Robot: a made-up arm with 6 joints.
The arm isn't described. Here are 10 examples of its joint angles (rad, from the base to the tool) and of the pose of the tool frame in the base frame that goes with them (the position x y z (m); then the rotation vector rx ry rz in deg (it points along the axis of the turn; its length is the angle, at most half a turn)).
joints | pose
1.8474 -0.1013 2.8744 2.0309 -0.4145 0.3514 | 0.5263 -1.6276 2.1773 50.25 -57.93 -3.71
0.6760 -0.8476 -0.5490 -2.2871 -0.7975 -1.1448 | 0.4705 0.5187 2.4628 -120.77 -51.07 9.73
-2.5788 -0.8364 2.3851 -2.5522 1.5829 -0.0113 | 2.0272 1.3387 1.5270 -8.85 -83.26 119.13
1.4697 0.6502 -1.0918 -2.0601 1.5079 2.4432 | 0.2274 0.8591 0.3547 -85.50 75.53 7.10
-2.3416 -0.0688 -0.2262 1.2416 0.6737 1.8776 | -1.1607 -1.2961 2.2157 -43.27 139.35 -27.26
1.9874 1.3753 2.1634 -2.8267 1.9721 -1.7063 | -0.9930 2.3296 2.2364 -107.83 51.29 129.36
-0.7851 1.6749 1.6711 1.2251 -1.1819 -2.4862 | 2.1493 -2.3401 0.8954 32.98 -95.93 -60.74
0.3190 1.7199 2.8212 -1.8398 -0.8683 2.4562 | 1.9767 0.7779 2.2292 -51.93 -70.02 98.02
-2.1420 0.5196 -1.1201 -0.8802 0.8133 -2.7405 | -0.6102 -0.7514 0.3316 55.46 124.39 16.90
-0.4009 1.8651 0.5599 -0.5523 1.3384 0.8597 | 2.0129 -0.9625 -1.0126 -2.94 6.25 -5.05
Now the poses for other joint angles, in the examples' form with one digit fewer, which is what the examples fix.
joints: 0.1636 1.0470 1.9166 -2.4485 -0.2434 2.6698
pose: 2.275 0.427 2.982 -4.6 -62.8 72.5
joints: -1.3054 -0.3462 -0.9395 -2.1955 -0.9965 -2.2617
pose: 0.457 -1.124 1.407 -47.3 34.4 11.9
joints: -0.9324 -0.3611 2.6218 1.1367 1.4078 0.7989
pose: -1.055 1.629 2.025 96.7 21.2 58.3
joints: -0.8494 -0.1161 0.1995 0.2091 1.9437 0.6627
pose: 0.862 -0.991 2.985 -104.0 -75.4 7.0
